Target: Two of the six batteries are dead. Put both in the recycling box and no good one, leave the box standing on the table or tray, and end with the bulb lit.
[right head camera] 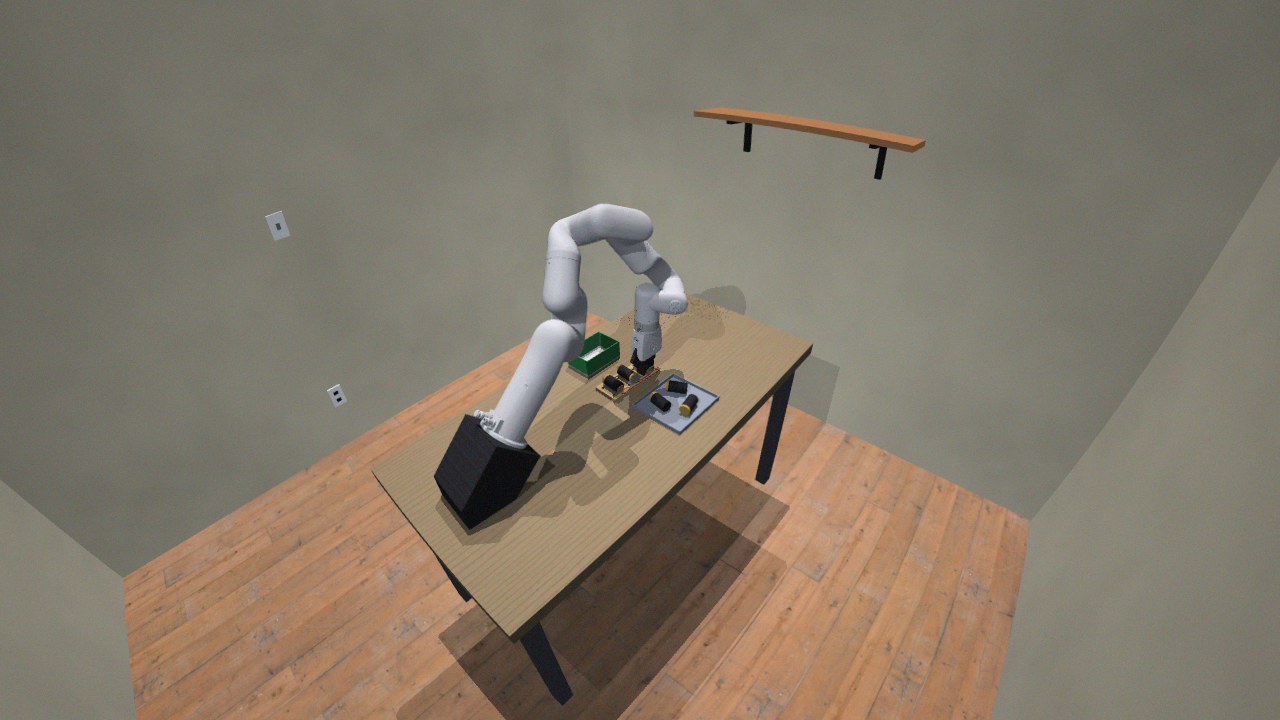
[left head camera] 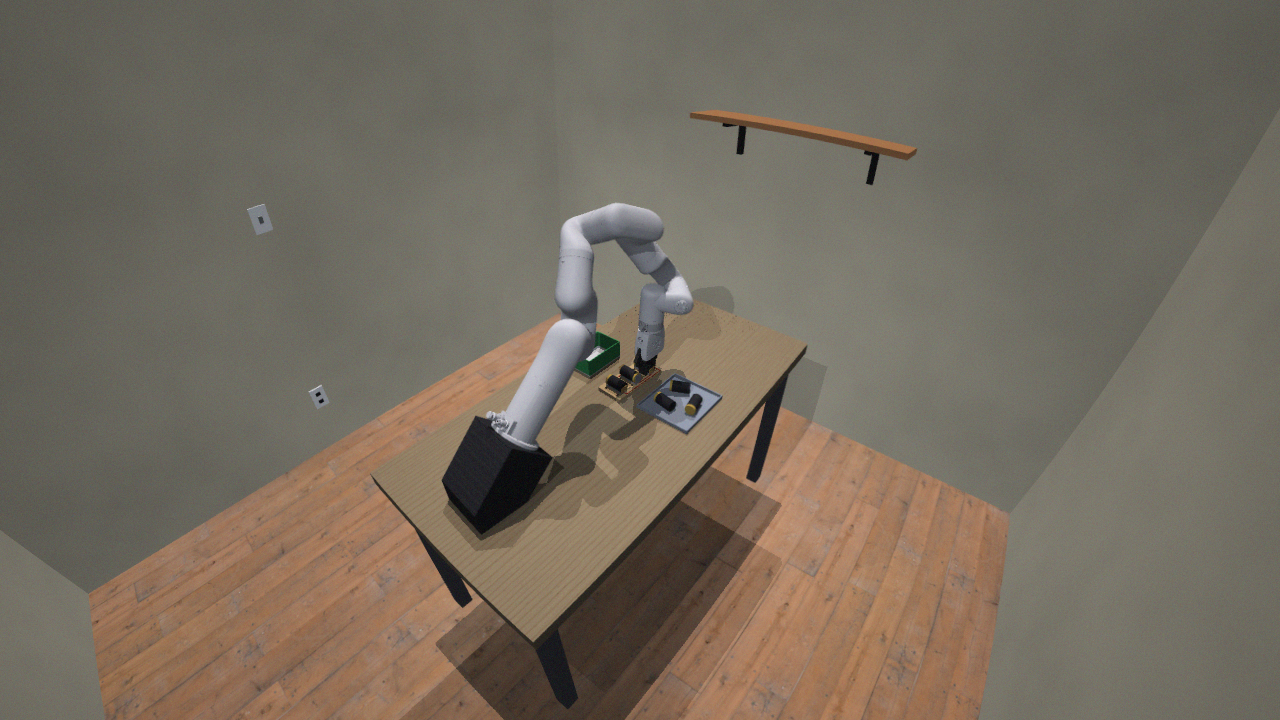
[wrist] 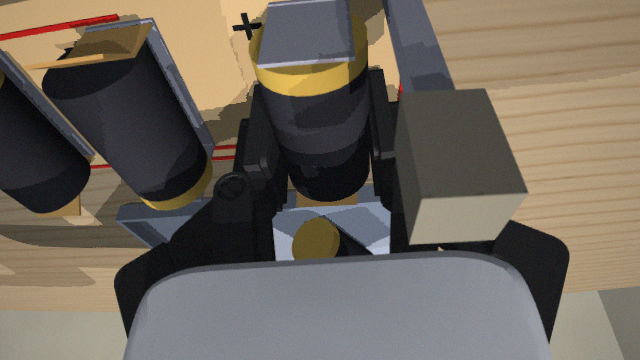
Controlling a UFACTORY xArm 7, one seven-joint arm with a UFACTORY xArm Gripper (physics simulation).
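Seen in the pictures: gripper, fingertip midpoint: (right head camera: 645,370) (left head camera: 646,370) (wrist: 323,102); arm's base, link origin: (right head camera: 503,435) (left head camera: 514,436).
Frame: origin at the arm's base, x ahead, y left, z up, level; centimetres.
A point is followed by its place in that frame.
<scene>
My gripper (left head camera: 643,367) {y 14.6, x 53.3, z -13.4 cm} (right head camera: 641,364) {y 14.6, x 53.3, z -13.4 cm} (wrist: 323,102) {y 14.6, x 53.3, z -13.4 cm} is shut on the end black battery (wrist: 317,145) {y 16.0, x 53.0, z -9.9 cm}, one finger on each side. This battery lies in the wooden holder (left head camera: 620,395) {y 9.8, x 39.1, z -13.4 cm} (wrist: 210,65) {y 16.1, x 49.0, z -13.5 cm}, its yellow end under a grey metal plate. Two more batteries, a middle one (left head camera: 628,372) {y 14.2, x 45.5, z -10.2 cm} (right head camera: 625,372) {y 14.1, x 45.4, z -10.2 cm} (wrist: 130,120) {y 16.4, x 47.2, z -10.2 cm} and an outer one (left head camera: 616,384) {y 11.9, x 39.1, z -10.6 cm} (right head camera: 613,383) {y 11.9, x 39.4, z -10.3 cm} (wrist: 35,145) {y 13.7, x 41.9, z -11.2 cm}, lie in the holder. Three batteries (left head camera: 681,386) {y -0.1, x 54.9, z -11.3 cm} (left head camera: 665,401) {y -2.6, x 46.2, z -11.1 cm} (left head camera: 693,404) {y -8.7, x 51.7, z -10.9 cm} lie on the grey tray (left head camera: 686,427) {y -12.2, x 46.0, z -14.2 cm} (right head camera: 678,425) {y -11.2, x 46.3, z -14.2 cm}. The green recycling box (left head camera: 592,366) {y 24.5, x 38.9, z -11.1 cm} (right head camera: 594,364) {y 24.8, x 40.5, z -11.2 cm} stands on the table. I cannot make out the bulb.
A beige block (wrist: 460,150) {y 20.4, x 54.9, z -6.1 cm} stands close to the right finger in the wrist view. The tray lies beside the holder, and the green box is on its other side. The arm's black base (left head camera: 492,474) {y -7.8, x -9.6, z 0.2 cm} (right head camera: 483,470) {y -8.9, x -8.6, z 0.9 cm} stands at the table's near left end. A wall shelf (left head camera: 805,131) hangs above, beyond the table.
</scene>
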